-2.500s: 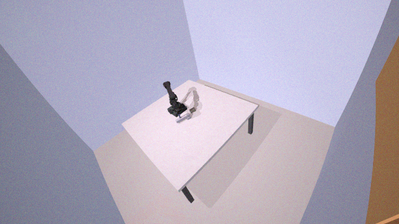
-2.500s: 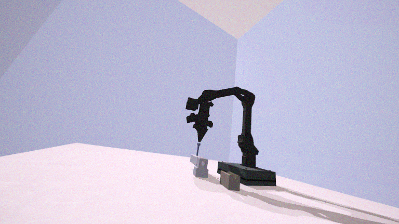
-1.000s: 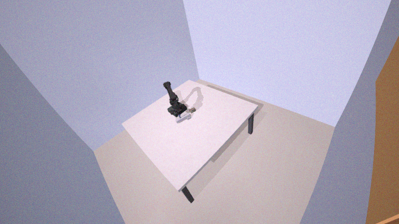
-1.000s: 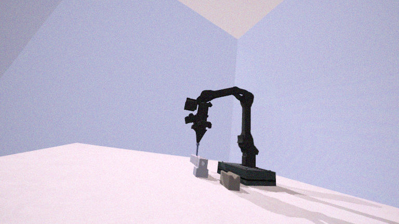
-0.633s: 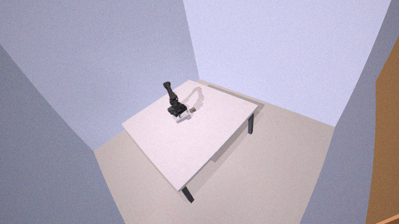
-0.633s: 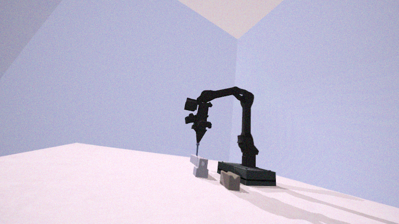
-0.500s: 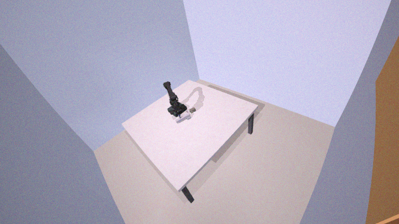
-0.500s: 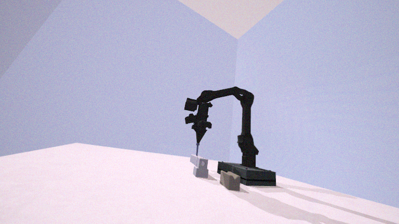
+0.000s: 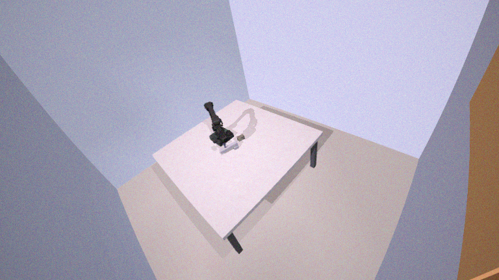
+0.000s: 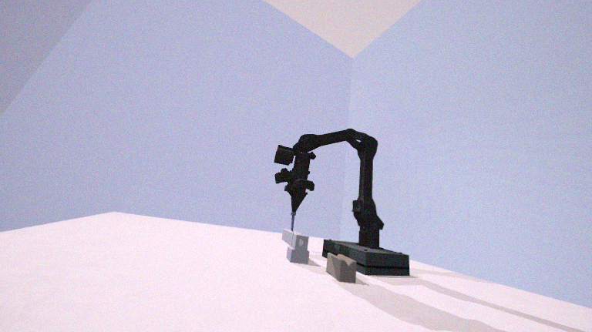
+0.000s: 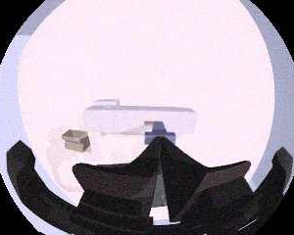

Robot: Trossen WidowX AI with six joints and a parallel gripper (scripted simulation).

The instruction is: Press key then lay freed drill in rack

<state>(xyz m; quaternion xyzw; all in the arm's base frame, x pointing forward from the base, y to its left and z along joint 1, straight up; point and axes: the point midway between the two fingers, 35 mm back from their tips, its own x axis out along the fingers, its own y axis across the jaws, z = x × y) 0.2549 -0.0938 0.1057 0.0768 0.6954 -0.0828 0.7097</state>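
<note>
The drill lies 10 mm ahead of my gripper tip, 50 mm to the left of it and 80 mm below it. From my gripper tip the other things lie so: grey-brown notched block: 30 mm behind, 210 mm to the left, 100 mm below; pale grey block: 40 mm to the left, 80 mm below.
</note>
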